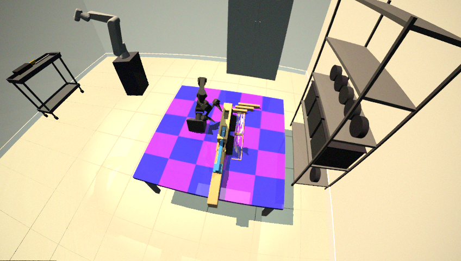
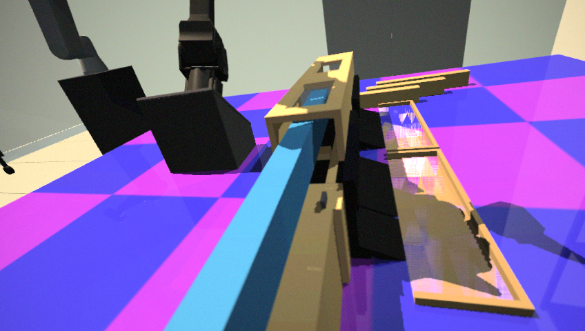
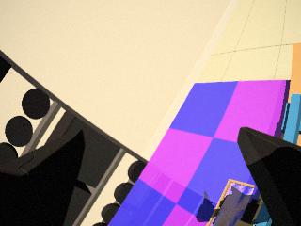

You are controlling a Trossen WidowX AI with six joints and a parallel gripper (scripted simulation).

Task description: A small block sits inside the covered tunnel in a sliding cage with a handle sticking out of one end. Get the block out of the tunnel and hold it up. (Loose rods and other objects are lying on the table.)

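My gripper tip is 370 mm above the tan tunnel and 50 mm short of it. The rest, counted from my gripper tip: small red block 330 mm below, 200 mm to the left, 30 mm ahead.
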